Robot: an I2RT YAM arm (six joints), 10 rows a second.
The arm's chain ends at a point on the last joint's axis. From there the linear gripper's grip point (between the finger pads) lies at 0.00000 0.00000 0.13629 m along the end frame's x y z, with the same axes.
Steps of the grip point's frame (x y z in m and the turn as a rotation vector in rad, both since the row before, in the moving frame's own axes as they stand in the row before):
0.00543, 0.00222, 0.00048, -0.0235, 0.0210, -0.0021
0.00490, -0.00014, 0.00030, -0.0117, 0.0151, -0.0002
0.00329, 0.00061, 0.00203, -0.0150, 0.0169, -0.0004
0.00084, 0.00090, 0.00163, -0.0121, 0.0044, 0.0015
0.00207, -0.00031, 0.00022, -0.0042, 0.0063, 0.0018
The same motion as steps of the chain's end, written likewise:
0.00257, -0.00098, 0.00055, -0.0235, 0.0210, -0.0021
0.00284, -0.00173, 0.00032, -0.0117, 0.0151, -0.0002
0.00099, -0.00143, 0.00206, -0.0150, 0.0169, -0.0004
0.00024, -0.00075, 0.00164, -0.0121, 0.0044, 0.0015
0.00121, -0.00088, 0.00022, -0.0042, 0.0063, 0.0018

